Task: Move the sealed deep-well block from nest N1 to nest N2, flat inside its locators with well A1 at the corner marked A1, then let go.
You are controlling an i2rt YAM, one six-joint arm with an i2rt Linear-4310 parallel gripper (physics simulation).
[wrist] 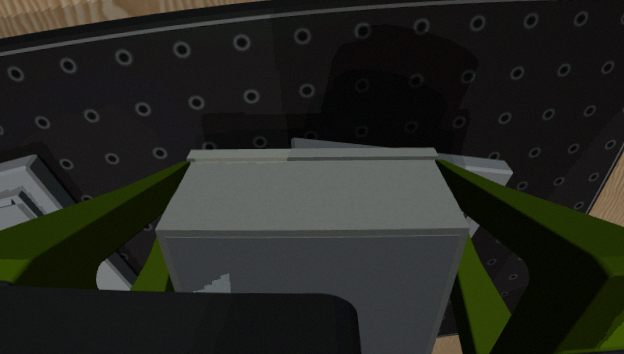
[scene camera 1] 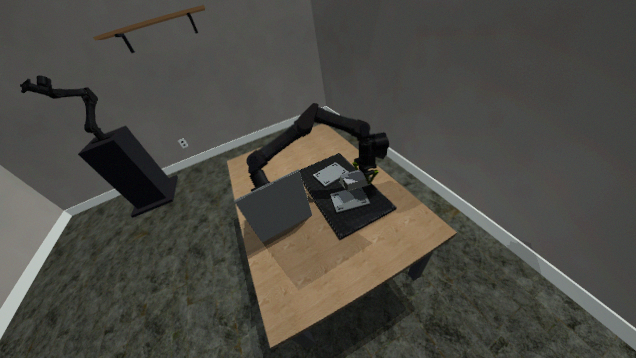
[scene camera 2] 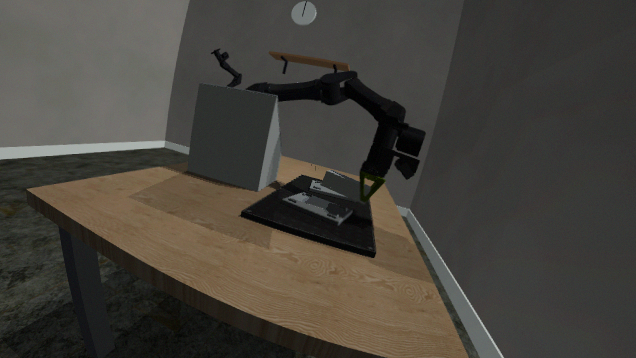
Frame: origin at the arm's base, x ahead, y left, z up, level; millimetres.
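Seen in the pictures: gripper, fingertip midpoint: [wrist: 312, 176] [scene camera 2: 363, 198]; arm's base, origin of the base link: [scene camera 1: 264, 188] [scene camera 2: 239, 116].
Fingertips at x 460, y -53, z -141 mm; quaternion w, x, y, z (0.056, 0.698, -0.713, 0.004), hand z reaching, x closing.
Pixels of each thing's top centre, then the offset from my fingertips to it. "pt": a spot on its surface instead. Level surfaces: height alone.
- sealed deep-well block, middle of its top: [scene camera 2: 349, 174] [scene camera 1: 354, 174] 54 mm back, 2 mm left, 54 mm up
- pale nest plate, middle of its top: [scene camera 2: 319, 202] [scene camera 1: 349, 197] 111 mm back, 37 mm right, 36 mm down
- far plate, surface spot: [scene camera 2: 316, 186] pt 165 mm back, 158 mm left, 45 mm down
- black pegboard, middle of its top: [wrist: 204, 262] [scene camera 2: 325, 199] [scene camera 1: 339, 186] 111 mm back, 68 mm left, 53 mm down
- wooden table, its level: 67 mm down
The sealed deep-well block [scene camera 1: 353, 180] [scene camera 2: 345, 185] [wrist: 312, 197] is a pale grey box, held raised above the pegboard. My gripper [scene camera 1: 365, 175] [scene camera 2: 370, 188] [wrist: 312, 176] has green fingers shut on its two opposite sides. In scene camera 1, one pale nest plate [scene camera 1: 341, 205] lies below and nearer the camera than the block. The other nest plate [scene camera 1: 327, 174] lies farther back. They also show in scene camera 2 as the near plate [scene camera 2: 339, 215] and the far plate [scene camera 2: 316, 186]. The block hides part of the far one there. The N1, N2 and A1 marks are unreadable.
The black pegboard [scene camera 1: 342, 228] [scene camera 2: 310, 233] [wrist: 150, 80] lies on the wooden table [scene camera 1: 320, 300] [scene camera 2: 240, 255]. A large grey box-like panel [scene camera 1: 275, 207] [scene camera 2: 232, 135] stands beside the pegboard. A second arm on a black pedestal [scene camera 1: 125, 167] stands away from the table.
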